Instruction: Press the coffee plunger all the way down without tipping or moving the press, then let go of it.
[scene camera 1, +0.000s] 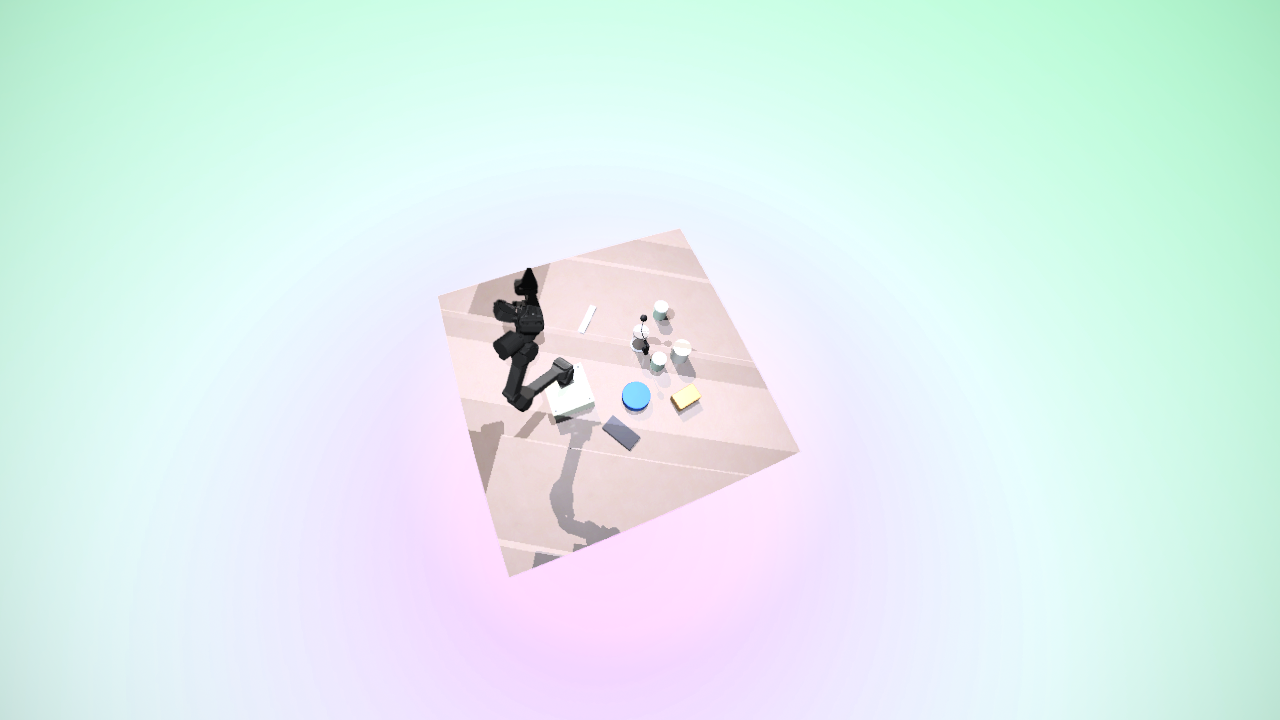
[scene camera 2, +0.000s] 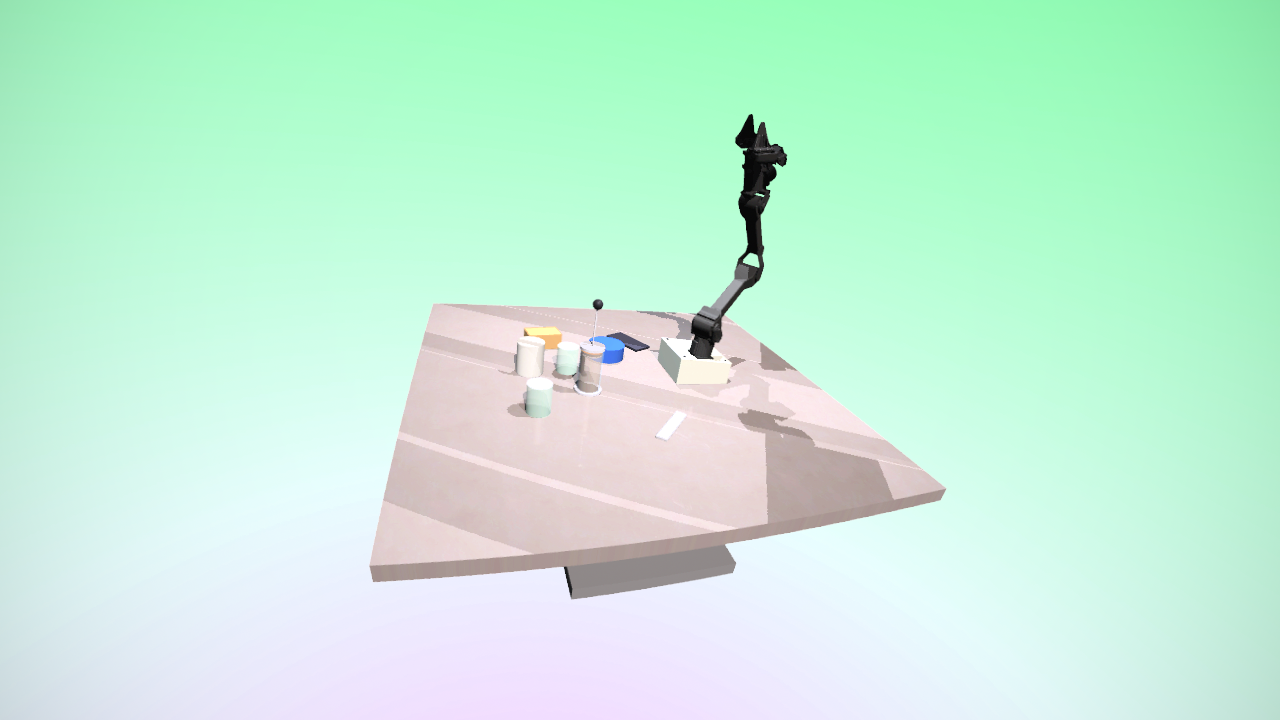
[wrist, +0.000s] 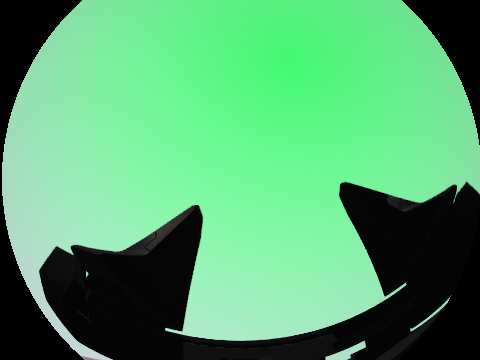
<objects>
my gripper: scene camera 1; scene camera 2 756, 117; wrist
same spot on my gripper: (wrist: 149, 282) = (scene camera 1: 524, 284)
</objects>
